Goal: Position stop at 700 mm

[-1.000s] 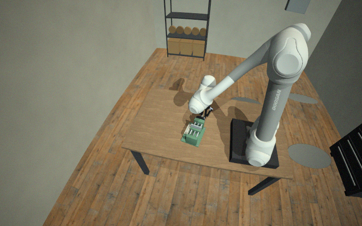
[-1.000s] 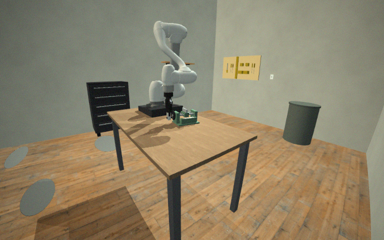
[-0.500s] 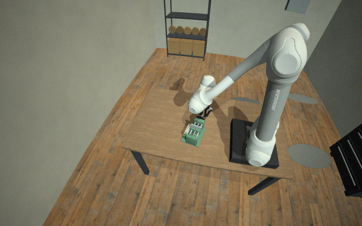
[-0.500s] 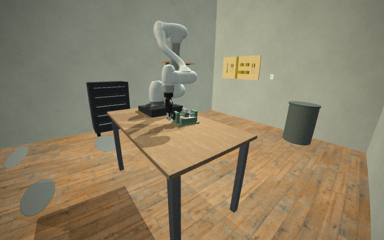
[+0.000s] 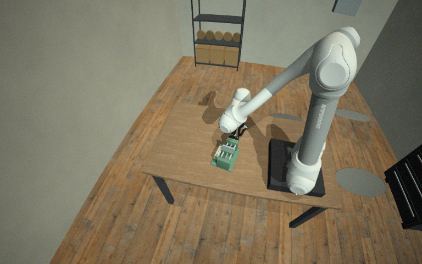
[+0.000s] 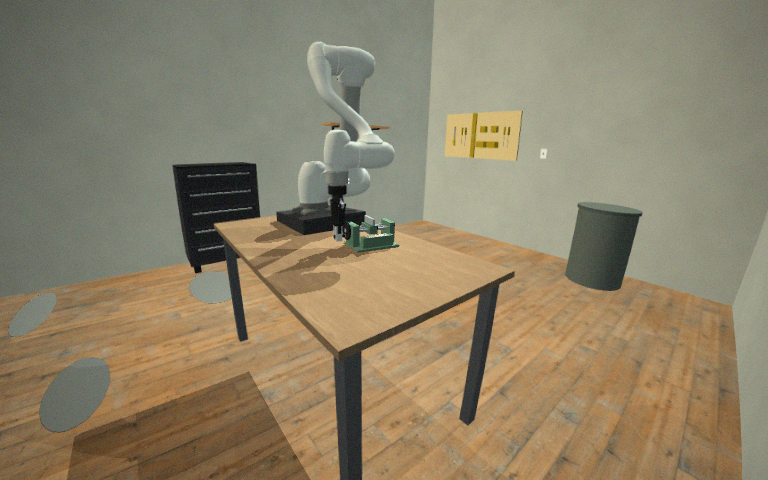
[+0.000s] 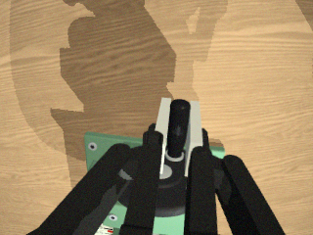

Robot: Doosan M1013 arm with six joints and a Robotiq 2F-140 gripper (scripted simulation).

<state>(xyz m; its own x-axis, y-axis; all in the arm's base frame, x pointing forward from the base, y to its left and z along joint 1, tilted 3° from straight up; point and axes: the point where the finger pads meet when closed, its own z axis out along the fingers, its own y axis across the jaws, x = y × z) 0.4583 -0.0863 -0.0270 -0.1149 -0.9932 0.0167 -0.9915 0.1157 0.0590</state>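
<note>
Right now the black crank handle is 2 cm below my hand. Also, from my hand: green stop fixture 4 cm ahead, 14 cm to the left, 2 cm above.
</note>
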